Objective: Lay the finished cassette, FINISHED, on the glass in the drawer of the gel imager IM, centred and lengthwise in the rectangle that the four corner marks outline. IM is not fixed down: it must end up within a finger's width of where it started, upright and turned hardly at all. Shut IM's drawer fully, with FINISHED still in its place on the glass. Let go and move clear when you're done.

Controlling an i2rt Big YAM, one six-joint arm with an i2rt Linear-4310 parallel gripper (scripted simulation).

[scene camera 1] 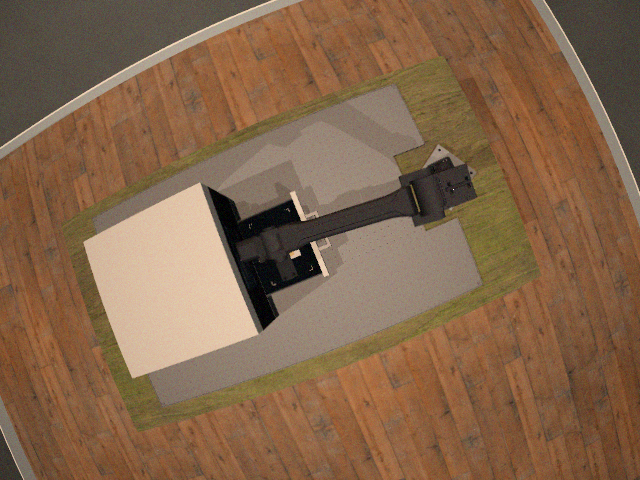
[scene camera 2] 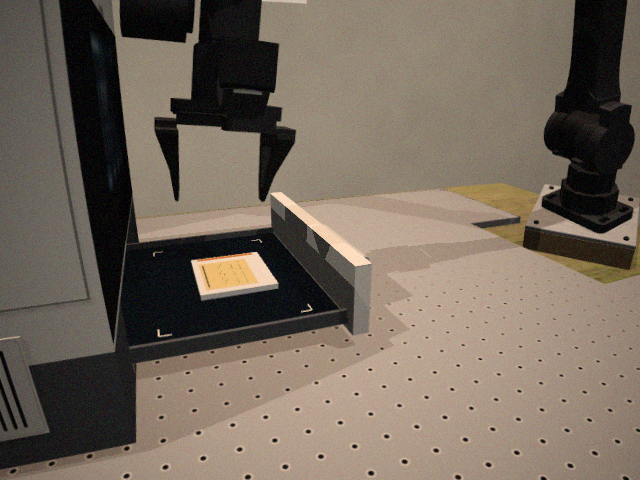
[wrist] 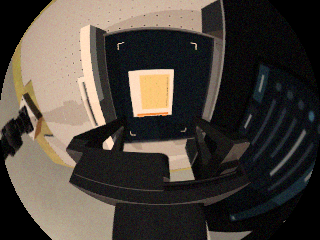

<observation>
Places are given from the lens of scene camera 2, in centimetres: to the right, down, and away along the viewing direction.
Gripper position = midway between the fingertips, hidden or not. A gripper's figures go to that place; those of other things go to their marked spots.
my gripper (scene camera 2: 220, 200): -10, -4, 45
gel imager (scene camera 2: 75, 385): -15, 9, 25
cassette (scene camera 2: 217, 277): -11, 4, 46
The marked spots on the gel imager and the cassette are 22 cm apart.
</observation>
